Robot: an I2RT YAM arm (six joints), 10 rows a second.
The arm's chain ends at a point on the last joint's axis. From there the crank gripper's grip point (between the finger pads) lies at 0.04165 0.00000 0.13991 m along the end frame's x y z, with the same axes.
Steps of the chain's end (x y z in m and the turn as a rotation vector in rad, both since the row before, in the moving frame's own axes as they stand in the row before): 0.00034 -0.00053 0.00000 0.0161 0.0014 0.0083; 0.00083 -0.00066 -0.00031 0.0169 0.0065 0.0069; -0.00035 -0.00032 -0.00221 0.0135 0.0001 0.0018; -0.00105 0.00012 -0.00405 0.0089 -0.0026 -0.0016; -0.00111 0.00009 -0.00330 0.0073 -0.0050 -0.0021; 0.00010 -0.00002 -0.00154 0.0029 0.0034 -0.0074; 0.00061 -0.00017 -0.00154 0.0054 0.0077 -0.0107
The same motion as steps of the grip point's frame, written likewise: 0.00054 -0.00244 -0.00007 0.0161 0.0014 0.0083; 0.00175 -0.00273 -0.00060 0.0169 0.0065 0.0069; -0.00033 -0.00213 -0.00223 0.0135 0.0001 0.0018; -0.00141 -0.00119 -0.00395 0.0089 -0.0026 -0.0016; -0.00181 -0.00102 -0.00310 0.0073 -0.0050 -0.0021; 0.00057 -0.00074 -0.00168 0.0029 0.0034 -0.0074; 0.00168 -0.00138 -0.00187 0.0054 0.0077 -0.0107
